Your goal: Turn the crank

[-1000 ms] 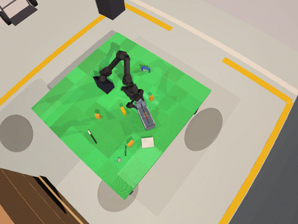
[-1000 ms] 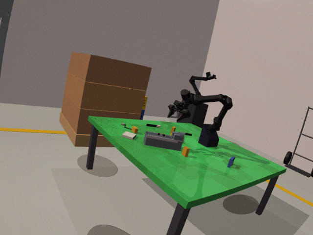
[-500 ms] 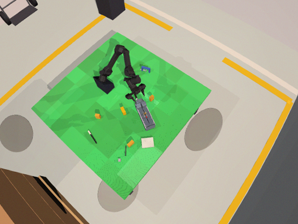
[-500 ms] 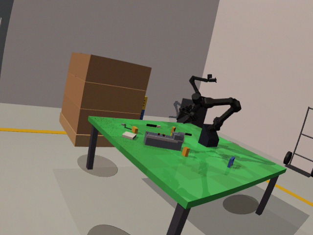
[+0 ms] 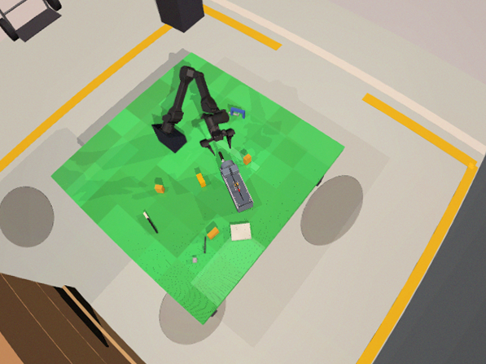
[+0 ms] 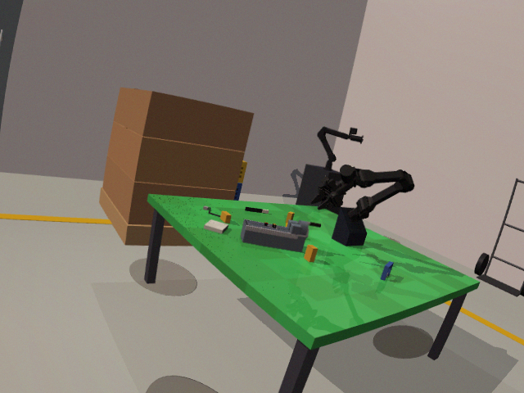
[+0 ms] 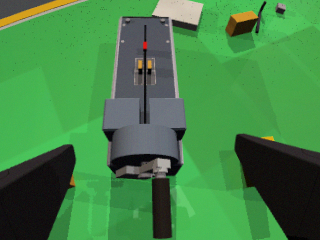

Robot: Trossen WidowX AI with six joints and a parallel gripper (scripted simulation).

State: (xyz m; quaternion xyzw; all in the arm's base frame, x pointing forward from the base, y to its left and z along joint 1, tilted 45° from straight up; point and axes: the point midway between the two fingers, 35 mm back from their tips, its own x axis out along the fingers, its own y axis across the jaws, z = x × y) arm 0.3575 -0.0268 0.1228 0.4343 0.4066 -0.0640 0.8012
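Right now the dark handle is 3 cm behind my gripper tip, 1 cm to the left of it and 8 cm below it. The rest, counted from my gripper tip: blue bracket: 18 cm behind, 35 cm to the left, 17 cm below; then red pointer: 17 cm ahead, 9 cm to the right, 12 cm below; then white pad: 30 cm ahead, 25 cm to the right, 19 cm below.
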